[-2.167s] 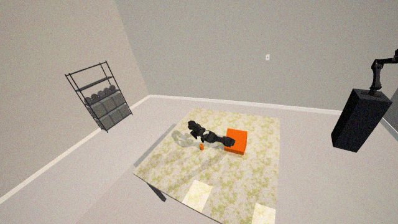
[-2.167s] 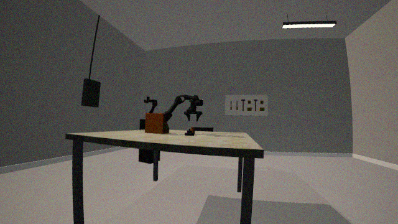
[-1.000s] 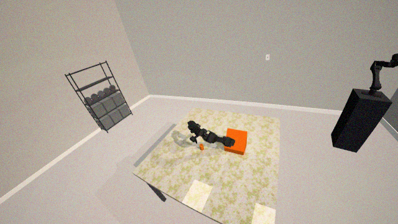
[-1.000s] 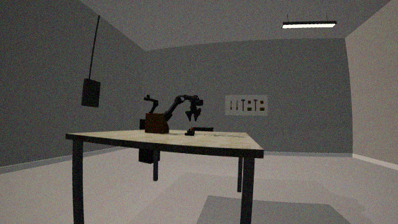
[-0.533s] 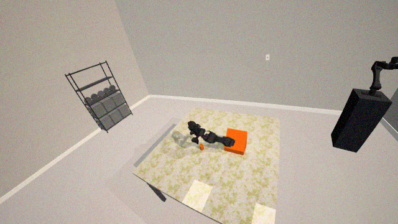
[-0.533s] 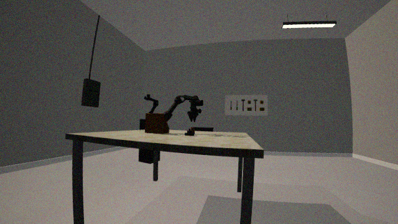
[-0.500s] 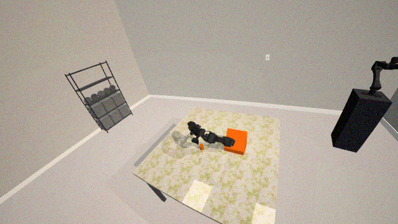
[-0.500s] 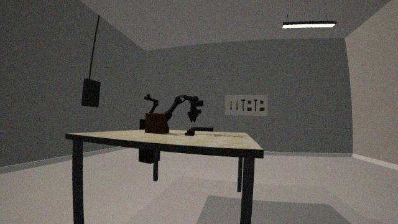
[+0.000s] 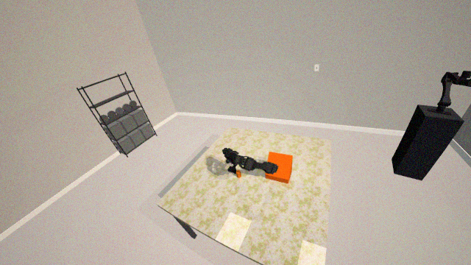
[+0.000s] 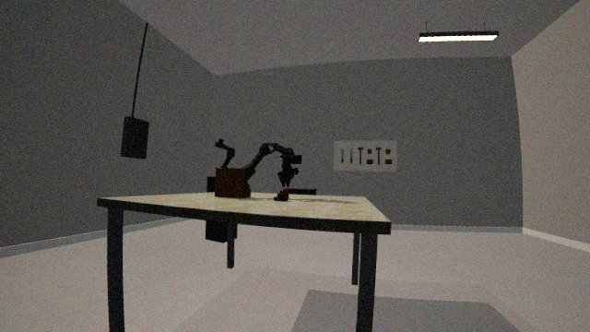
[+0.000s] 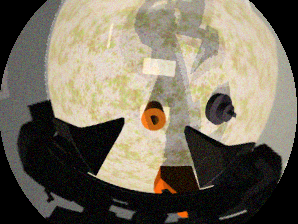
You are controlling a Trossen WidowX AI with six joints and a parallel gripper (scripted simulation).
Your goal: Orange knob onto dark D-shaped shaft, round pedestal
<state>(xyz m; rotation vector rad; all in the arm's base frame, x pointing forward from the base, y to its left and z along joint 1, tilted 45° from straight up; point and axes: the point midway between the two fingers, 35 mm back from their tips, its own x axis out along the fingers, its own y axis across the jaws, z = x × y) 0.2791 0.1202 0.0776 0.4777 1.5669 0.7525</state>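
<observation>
Right now my gripper tip is 50 mm above the orange knob. From my gripper tip the other things lie so: dark pedestal (50 mm ahead, 170 mm to the right, 50 mm below).
</observation>
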